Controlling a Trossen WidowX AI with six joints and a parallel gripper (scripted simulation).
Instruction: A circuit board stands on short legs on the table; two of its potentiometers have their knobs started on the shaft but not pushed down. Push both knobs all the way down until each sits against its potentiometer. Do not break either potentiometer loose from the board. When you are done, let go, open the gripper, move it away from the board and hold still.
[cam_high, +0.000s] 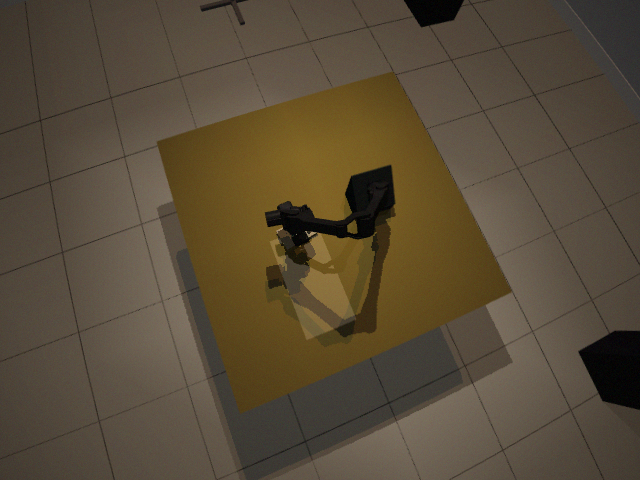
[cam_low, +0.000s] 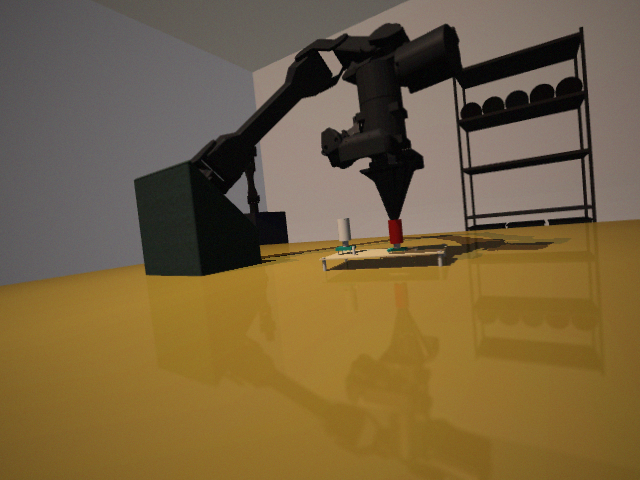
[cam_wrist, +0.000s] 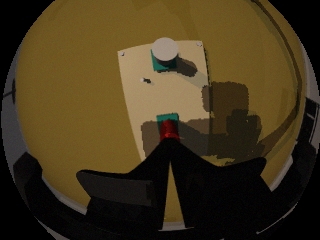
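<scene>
The red knob is 2 cm below my gripper tip. The rest, counted from my gripper tip: white knob 8 cm behind, 1 cm to the right, 1 cm below.
</scene>
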